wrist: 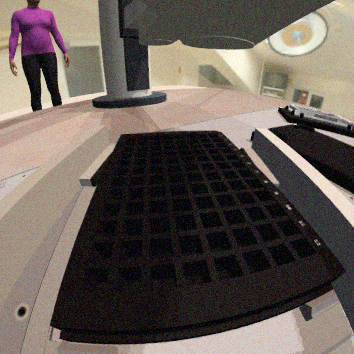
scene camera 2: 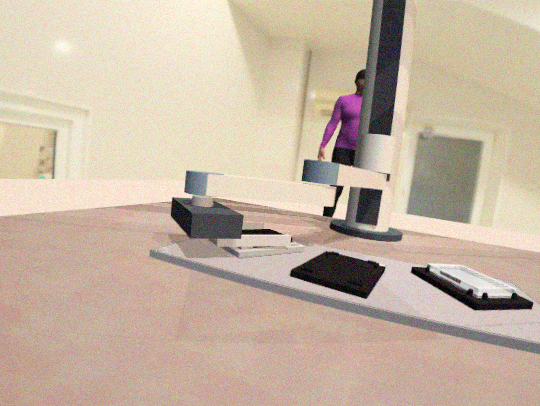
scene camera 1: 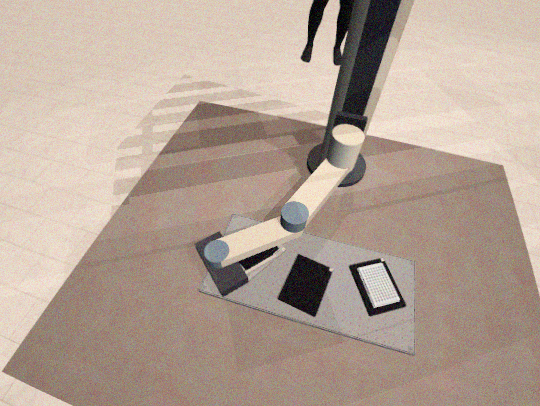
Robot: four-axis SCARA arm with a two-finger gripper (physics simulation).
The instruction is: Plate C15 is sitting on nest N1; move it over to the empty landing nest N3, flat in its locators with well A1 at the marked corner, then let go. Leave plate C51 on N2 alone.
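Note:
Black plate C15 (scene camera 1: 259, 257) (scene camera 2: 262, 232) (wrist: 190, 210) sits on the pale nest N1 (scene camera 2: 265, 251) (wrist: 64, 255) at the left end of the board, partly hidden by the arm and a finger in the scene views. My gripper (scene camera 1: 265, 251) (scene camera 2: 276, 233) (wrist: 179, 137) is low over N1 and shut on plate C15, with a finger pad against each long side. Black nest N3 (scene camera 1: 306, 285) (scene camera 2: 340, 272) (wrist: 320, 150) is empty in the middle, a small pale mark at one corner. White plate C51 (scene camera 1: 379, 285) (scene camera 2: 475, 281) (wrist: 320, 117) lies on black nest N2 (scene camera 1: 366, 300) (scene camera 2: 510, 303) at the right.
The nests stand on a grey perforated board (scene camera 1: 345, 320) (scene camera 2: 400, 318) on a brown surface. The arm's column (scene camera 1: 367, 60) (scene camera 2: 382, 100) (wrist: 114, 50) rises behind the board. A person in purple (scene camera 2: 348, 120) (wrist: 35, 30) stands in the background.

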